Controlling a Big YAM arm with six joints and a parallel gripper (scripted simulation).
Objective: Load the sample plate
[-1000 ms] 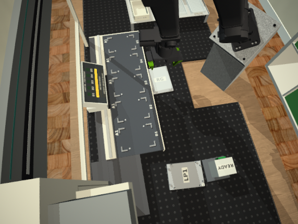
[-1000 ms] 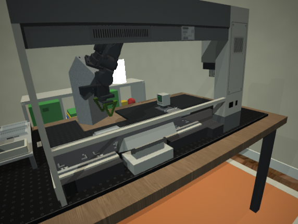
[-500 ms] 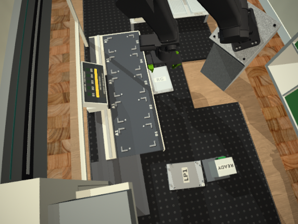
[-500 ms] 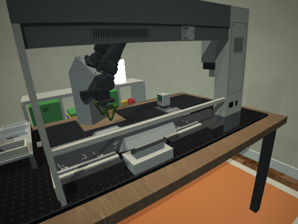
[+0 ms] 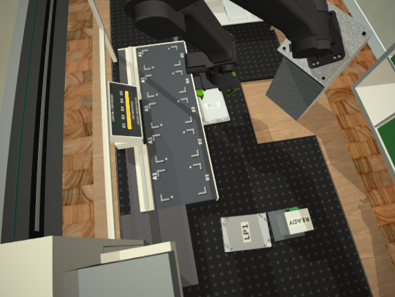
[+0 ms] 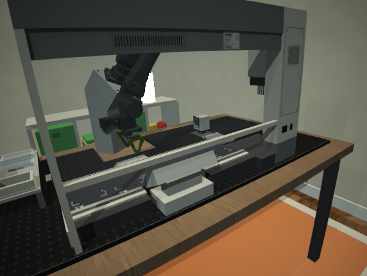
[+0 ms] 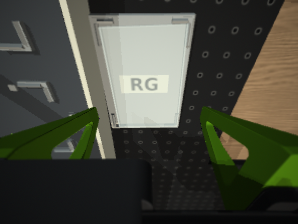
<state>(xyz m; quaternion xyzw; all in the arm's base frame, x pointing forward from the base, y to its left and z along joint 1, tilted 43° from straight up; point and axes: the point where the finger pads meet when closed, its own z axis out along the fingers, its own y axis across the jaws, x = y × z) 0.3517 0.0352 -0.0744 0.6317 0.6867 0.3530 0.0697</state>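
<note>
Now: hand 6 cm above the clear plate lid. Round my hand: cream reservoir (40 cm to the right, 12 cm ahead, 1 cm below); regrip nest RG (7 cm below, 1 cm ahead); shelf label (34 cm to the right, 8 cm below, 6 cm behind).
</note>
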